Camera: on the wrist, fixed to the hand. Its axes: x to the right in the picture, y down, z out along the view.
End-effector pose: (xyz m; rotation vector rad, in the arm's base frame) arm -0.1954 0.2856 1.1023 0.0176 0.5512 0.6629
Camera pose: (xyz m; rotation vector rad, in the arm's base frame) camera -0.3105 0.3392 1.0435 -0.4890 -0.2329 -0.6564
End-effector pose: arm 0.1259 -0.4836 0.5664 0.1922 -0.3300 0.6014
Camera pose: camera 0.0814 -0.3853 0.4774 0.1836 -0.7648 -0.9690
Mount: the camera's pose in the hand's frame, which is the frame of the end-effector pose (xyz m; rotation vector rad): -0.0151 0.0982 -0.0985 -0.3897 -0.6086 -1.4391
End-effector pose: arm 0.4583 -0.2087 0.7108 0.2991 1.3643 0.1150
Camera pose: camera 0.3683 -0.1044 0.7351 -0.9322 0.6668 -0.8359
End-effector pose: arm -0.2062 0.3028 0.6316 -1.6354 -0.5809 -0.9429
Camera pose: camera -0.1659 0.1833 0.5711 1.5880 2.1033 1.4673
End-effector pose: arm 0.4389 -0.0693 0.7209 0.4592 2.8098 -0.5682
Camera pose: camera 0.4705 0.0532 0.7805 -1.5930 2.0966 -0.2357
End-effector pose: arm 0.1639 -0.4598 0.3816 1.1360 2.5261 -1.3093
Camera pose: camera 0.2629 -0.3609 0.3834 -1.2164 2.6750 -0.8520
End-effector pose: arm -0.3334 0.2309 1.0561 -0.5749 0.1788 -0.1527
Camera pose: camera -0.3596 0.2634 0.9226 -1.0242 -0.8571 -1.3363
